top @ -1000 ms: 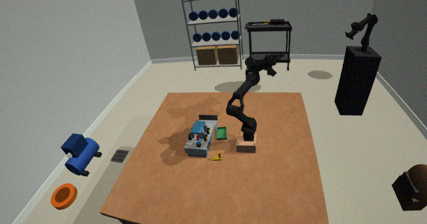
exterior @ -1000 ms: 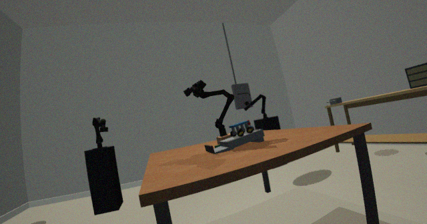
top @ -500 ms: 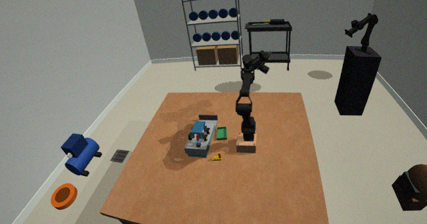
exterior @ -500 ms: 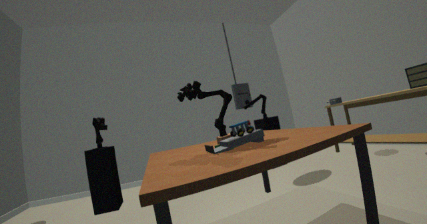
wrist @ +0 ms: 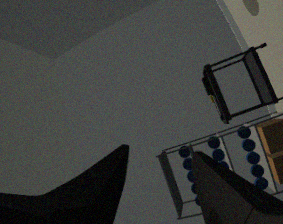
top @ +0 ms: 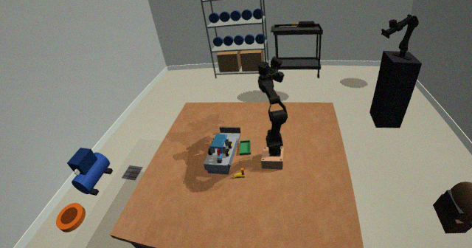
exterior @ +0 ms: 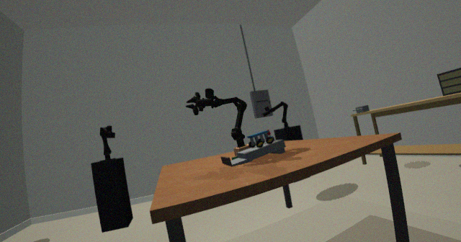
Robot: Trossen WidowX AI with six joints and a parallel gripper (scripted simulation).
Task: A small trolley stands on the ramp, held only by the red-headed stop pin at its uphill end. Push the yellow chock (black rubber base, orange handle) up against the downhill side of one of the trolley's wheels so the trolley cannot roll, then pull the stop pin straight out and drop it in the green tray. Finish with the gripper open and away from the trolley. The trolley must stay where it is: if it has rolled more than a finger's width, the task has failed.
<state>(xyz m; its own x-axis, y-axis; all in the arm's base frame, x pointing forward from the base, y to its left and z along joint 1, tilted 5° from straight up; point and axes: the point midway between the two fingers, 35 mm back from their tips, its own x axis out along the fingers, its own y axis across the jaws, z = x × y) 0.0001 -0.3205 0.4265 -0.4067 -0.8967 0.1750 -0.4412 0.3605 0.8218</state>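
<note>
The red-headed stop pin is 490 mm to the left of my gripper tip, 340 mm below it and 320 mm ahead of it. From my gripper tip the other things lie so: blue trolley (400 mm to the left, 360 mm below, 340 mm ahead); dark end block (440 mm below, 350 mm ahead, 140 mm to the left); green tray (480 mm below, 300 mm to the left, 210 mm ahead).
</note>
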